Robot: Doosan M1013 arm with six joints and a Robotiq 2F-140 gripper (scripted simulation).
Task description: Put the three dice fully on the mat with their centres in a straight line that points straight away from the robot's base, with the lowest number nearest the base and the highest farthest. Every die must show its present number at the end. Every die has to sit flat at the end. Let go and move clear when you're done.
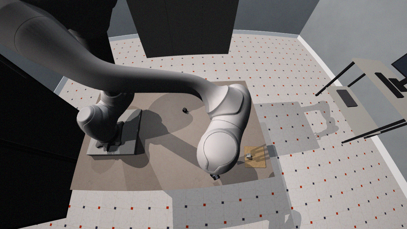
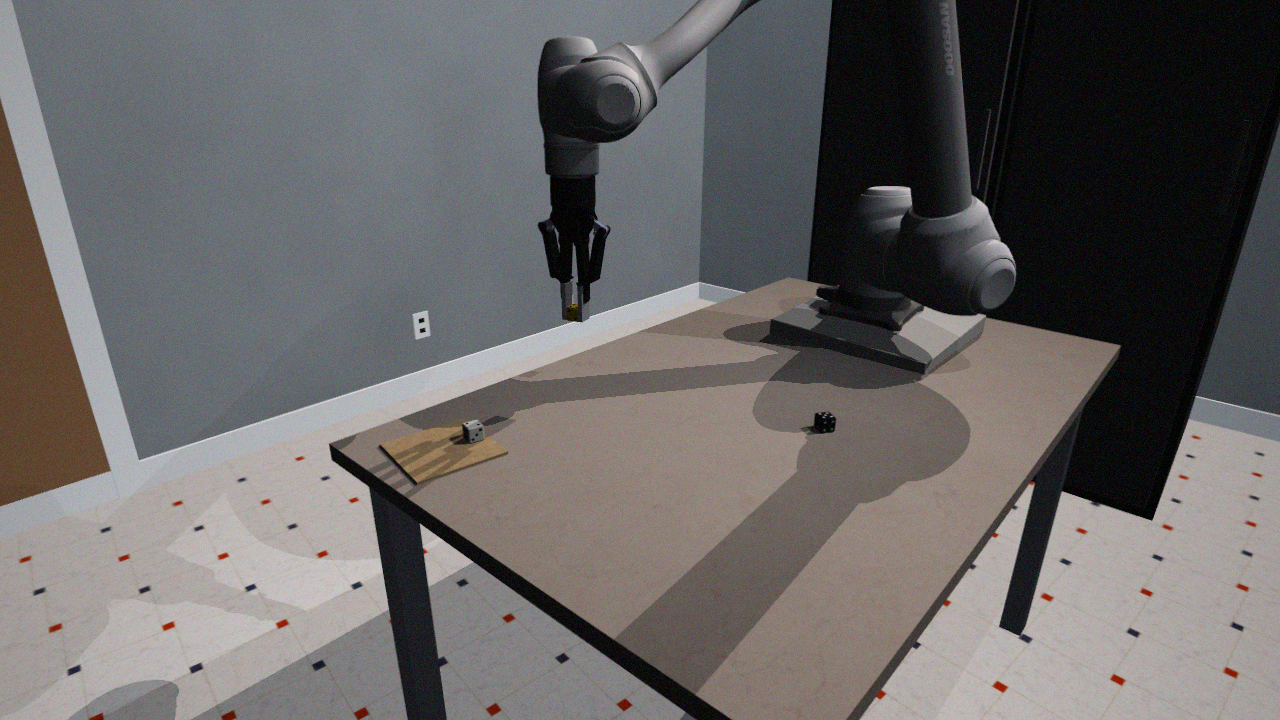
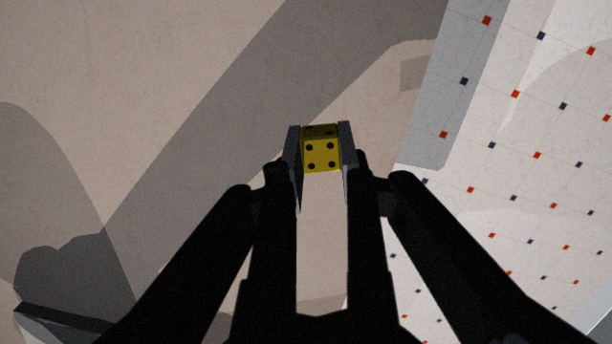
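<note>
Now: hand 320 mm short of the tan mat, 20 mm to the right of it and 150 mm above it. Round my hand: black die: 90 mm behind, 440 mm to the left, 140 mm below; then yellow die: 20 mm below; then grey die: 280 mm ahead, 40 mm to the left, 130 mm below.
</note>
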